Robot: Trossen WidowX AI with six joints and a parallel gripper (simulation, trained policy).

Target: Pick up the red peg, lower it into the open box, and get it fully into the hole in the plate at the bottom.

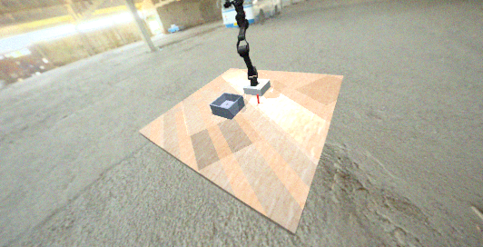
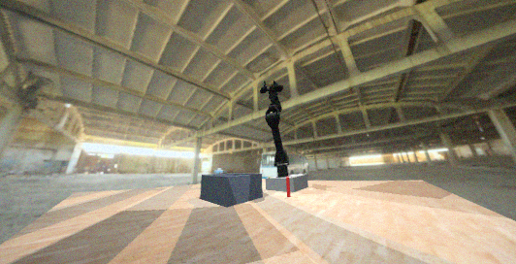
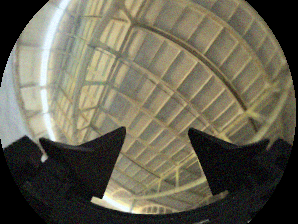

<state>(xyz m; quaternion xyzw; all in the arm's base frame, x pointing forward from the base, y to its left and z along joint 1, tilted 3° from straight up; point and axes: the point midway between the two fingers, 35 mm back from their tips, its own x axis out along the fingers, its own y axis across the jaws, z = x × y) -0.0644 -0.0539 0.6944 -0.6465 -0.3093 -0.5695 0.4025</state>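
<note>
The red peg lies 750 mm below my gripper tip, 230 mm to the left of it and 190 mm ahead of it. The rest, counted from my gripper tip: dark box: 770 mm below, 370 mm ahead, 60 mm to the left; then grey plate: 750 mm below, 370 mm ahead, 60 mm to the left.
</note>
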